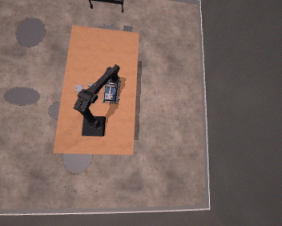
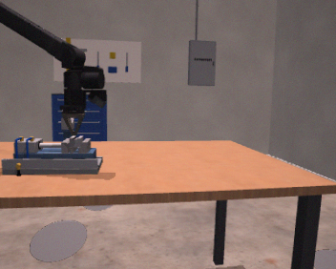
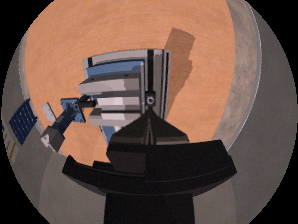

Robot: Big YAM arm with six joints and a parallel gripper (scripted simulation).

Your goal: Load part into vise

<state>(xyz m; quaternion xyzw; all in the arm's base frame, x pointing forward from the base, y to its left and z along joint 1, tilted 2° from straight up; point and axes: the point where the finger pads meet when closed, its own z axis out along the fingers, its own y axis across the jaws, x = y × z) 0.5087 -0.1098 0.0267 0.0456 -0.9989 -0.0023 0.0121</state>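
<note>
The grey part is 4 cm to the left of my hand and 3 cm below it. From my hand the other things lie so: vise 8 cm behind, 6 cm to the left, 9 cm below.
</note>
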